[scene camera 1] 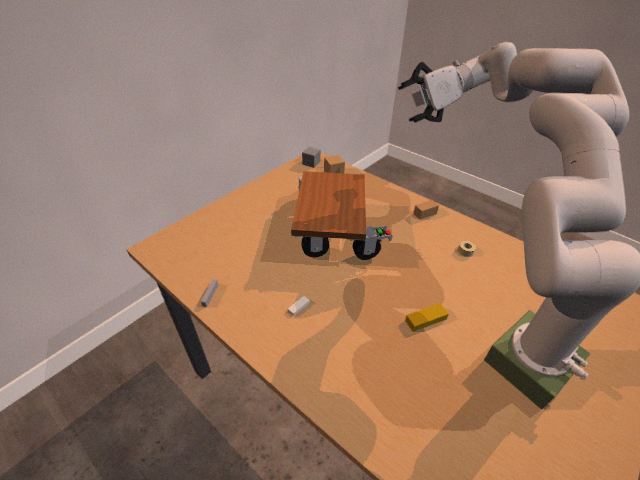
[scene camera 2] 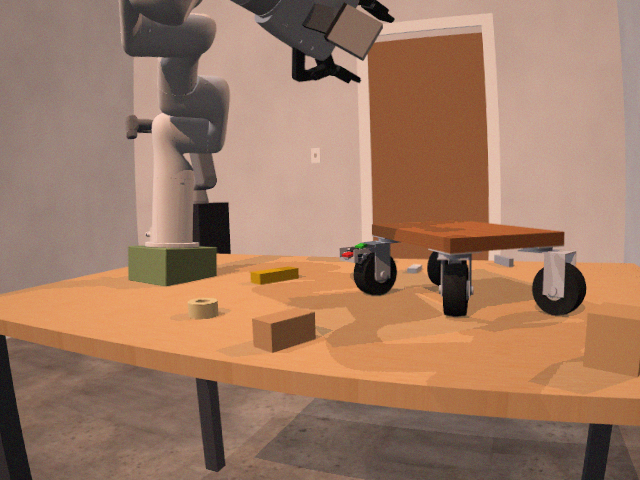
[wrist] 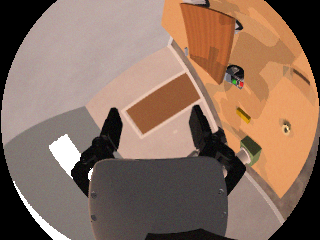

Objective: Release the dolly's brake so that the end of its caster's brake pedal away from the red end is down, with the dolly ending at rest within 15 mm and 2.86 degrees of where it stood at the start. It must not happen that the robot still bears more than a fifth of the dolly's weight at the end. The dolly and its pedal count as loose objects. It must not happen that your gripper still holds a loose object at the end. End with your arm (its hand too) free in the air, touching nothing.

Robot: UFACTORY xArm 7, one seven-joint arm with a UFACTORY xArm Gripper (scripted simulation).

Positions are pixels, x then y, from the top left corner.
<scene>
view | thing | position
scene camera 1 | gripper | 405, 104
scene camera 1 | yellow block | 423, 318
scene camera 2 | gripper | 371, 49
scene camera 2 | brown block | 281, 330
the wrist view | gripper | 155, 114
</scene>
